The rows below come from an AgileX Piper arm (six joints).
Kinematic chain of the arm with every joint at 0, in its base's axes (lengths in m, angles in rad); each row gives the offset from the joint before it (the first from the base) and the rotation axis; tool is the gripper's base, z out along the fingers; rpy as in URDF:
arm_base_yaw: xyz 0 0 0.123 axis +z
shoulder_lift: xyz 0 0 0 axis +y
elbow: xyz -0.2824 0 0.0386 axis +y
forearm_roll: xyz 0.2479 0 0.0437 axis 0.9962 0 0.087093
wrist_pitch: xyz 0 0 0 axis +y
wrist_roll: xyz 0.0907 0 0.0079 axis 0.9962 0 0.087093
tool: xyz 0 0 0 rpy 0 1.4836 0
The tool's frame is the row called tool.
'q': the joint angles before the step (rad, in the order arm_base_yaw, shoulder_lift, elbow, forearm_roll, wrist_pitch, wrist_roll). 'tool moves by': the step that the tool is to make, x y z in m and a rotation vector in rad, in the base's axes. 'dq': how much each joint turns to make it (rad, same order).
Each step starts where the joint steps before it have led.
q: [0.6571, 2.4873, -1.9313, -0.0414, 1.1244, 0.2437]
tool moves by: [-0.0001, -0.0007, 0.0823, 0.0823, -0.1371, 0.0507]
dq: [0.0020, -0.1713, -0.0003, -0.0173, 0.0108, -0.0428]
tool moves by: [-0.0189, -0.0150, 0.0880, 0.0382, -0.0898, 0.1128]
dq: [0.0000, -0.1918, 0.0008, -0.0012, 0.0900, -0.1201]
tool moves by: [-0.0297, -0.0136, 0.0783, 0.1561, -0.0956, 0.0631]
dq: [0.0000, -0.1854, 0.0108, 0.0867, 0.0022, -0.0682]
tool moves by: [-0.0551, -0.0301, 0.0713, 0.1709, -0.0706, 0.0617]
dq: [-0.0001, -0.2479, 0.0941, 0.1171, -0.0027, -0.0512]
